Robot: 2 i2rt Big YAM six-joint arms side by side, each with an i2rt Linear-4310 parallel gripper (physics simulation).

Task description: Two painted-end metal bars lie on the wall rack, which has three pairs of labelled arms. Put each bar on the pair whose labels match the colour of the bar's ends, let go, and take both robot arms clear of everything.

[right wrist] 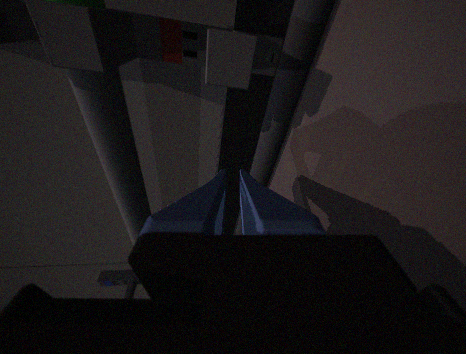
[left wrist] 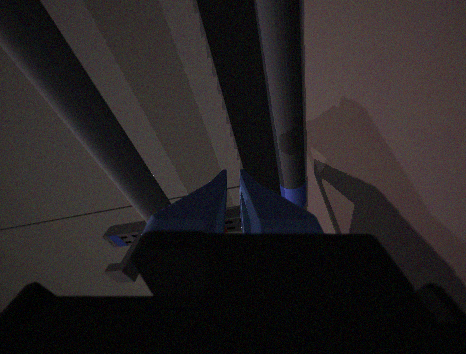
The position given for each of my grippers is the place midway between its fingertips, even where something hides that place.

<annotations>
My left gripper shows in the left wrist view (233, 176). My right gripper shows in the right wrist view (233, 176); in the left wrist view it is out of frame.
</annotations>
